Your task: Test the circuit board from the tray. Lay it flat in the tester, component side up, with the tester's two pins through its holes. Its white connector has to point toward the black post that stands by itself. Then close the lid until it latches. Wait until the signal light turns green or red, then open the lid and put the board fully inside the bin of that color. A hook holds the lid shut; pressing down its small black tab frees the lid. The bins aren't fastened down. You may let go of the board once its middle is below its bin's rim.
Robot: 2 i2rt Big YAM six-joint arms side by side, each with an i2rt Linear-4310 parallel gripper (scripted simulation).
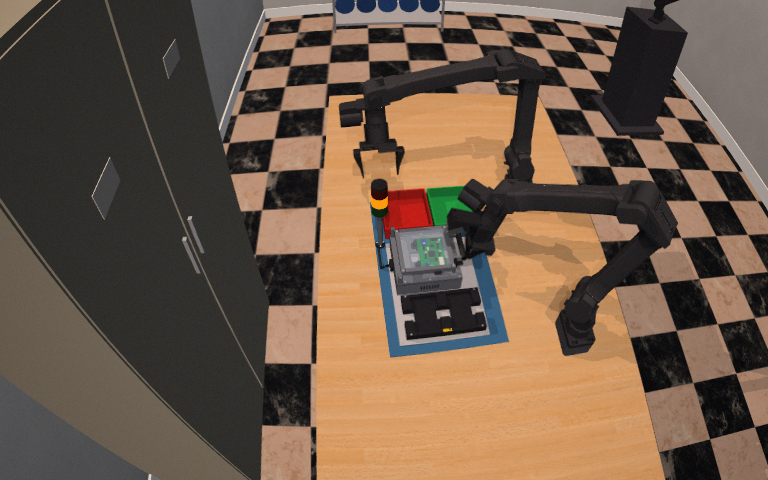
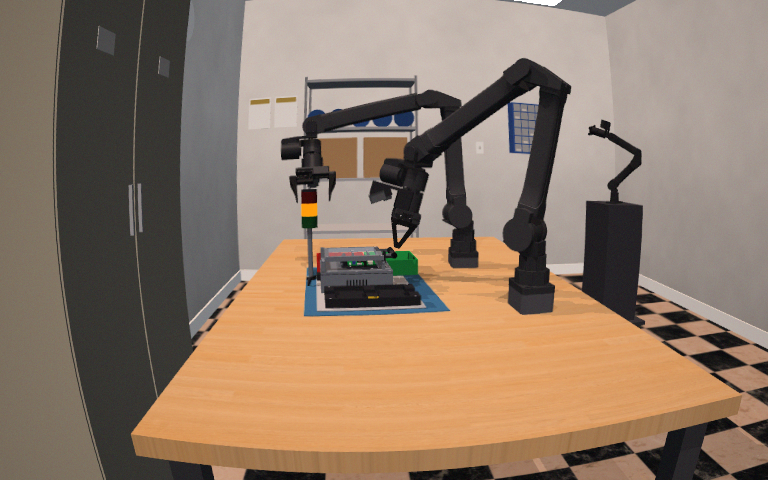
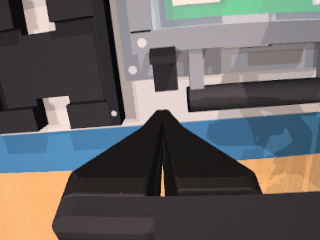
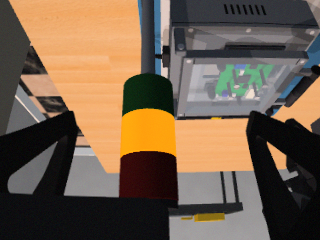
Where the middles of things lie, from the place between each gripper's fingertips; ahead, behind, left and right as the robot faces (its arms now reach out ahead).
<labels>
The hook (image 3: 165,75) is 30 mm below my left hand (image 2: 396,247) and 30 mm ahead of it. Round my left hand: green bin (image 1: 443,198) (260 mm to the right, 110 mm below, 30 mm behind); then clear lid (image 1: 426,249) (90 mm ahead, 60 mm to the right, 30 mm below); then red bin (image 1: 407,209) (270 mm to the right, 120 mm ahead, 110 mm below).
Now: the red bin 210 mm below my right hand (image 1: 380,176), 80 mm behind it and 20 mm to the right of it. Round my right hand: green bin 230 mm behind, 210 mm below, 10 mm to the right; then clear lid 180 mm to the left, 140 mm below, 110 mm behind; then hook 240 mm to the left, 180 mm behind, 140 mm below.
</labels>
